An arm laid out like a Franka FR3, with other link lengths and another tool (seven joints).
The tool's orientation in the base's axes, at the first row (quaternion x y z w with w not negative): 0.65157 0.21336 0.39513 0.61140
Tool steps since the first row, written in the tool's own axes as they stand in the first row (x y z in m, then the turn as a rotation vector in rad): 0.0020 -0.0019 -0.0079 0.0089 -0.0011 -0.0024; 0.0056 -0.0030 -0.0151 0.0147 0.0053 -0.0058; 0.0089 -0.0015 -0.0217 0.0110 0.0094 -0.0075; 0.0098 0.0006 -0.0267 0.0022 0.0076 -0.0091; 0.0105 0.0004 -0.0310 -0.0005 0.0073 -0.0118; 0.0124 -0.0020 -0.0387 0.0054 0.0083 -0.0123; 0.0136 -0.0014 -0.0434 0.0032 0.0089 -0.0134; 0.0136 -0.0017 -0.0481 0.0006 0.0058 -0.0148; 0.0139 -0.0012 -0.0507 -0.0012 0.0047 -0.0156; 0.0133 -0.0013 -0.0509 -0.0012 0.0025 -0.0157
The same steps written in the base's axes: -0.0045 0.0068 -0.0018 0.0037 0.0085 0.0011; -0.0078 0.0142 -0.0024 0.0032 0.0140 0.0085; -0.0112 0.0206 -0.0005 -0.0012 0.0116 0.0114; -0.0150 0.0241 0.0015 -0.0073 0.0062 0.0074; -0.0179 0.0274 0.0012 -0.0110 0.0059 0.0062; -0.0222 0.0341 -0.0011 -0.0080 0.0105 0.0086; -0.0253 0.0378 -0.0005 -0.0103 0.0094 0.0086; -0.0289 0.0408 -0.0011 -0.0123 0.0088 0.0049; -0.0308 0.0426 -0.0007 -0.0138 0.0081 0.0033; -0.0313 0.0423 -0.0009 -0.0134 0.0085 0.0012
